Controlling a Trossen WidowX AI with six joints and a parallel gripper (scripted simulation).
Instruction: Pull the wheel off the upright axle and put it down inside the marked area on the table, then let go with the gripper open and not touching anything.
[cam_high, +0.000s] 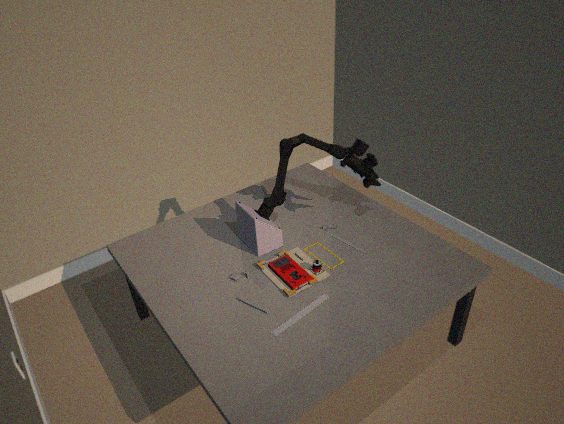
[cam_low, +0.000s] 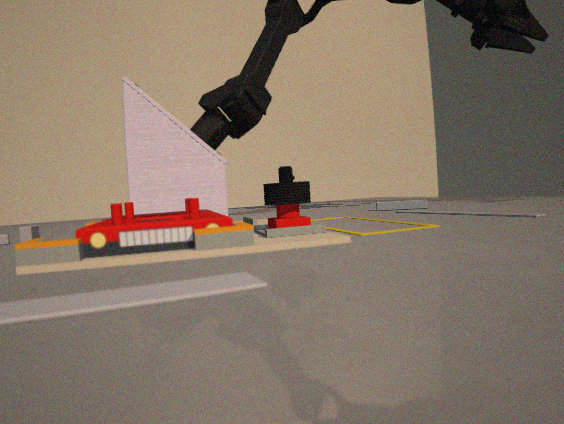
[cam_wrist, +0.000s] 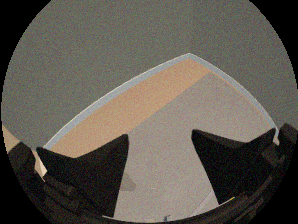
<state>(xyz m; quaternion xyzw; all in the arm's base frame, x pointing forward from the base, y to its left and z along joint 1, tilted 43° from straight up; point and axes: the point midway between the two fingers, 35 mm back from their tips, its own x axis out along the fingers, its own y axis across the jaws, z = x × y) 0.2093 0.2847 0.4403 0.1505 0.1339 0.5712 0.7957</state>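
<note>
My gripper tip is now 45 cm to the left of the black wheel, 21 cm above it and 14 cm short of it. From my gripper tip the other things lie so: black upright axle (44 cm to the right, 21 cm below, 14 cm ahead).
</note>
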